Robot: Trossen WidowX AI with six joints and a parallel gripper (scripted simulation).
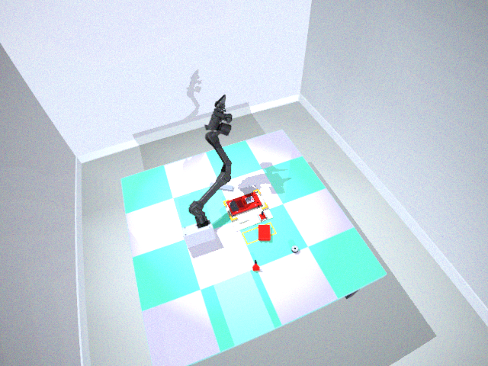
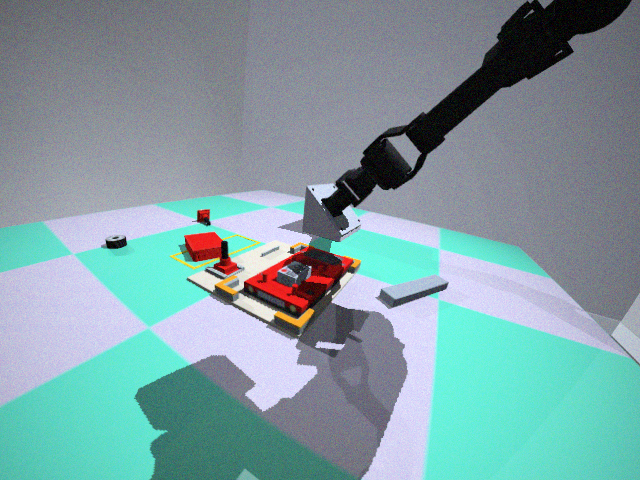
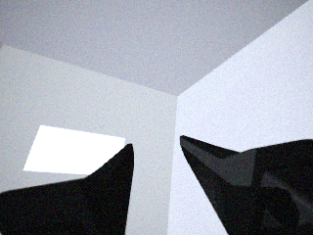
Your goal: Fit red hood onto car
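Right now my gripper tip is 59 cm above the red hood, 56 cm to the left of it and 1 cm short of it. From my gripper tip the other things lie so: grey engine block: 58 cm below, 32 cm to the right, 1 cm ahead; then cream jig plate: 59 cm below, 36 cm to the right, 2 cm behind; then grey bar: 60 cm below, 14 cm to the right, 12 cm behind.
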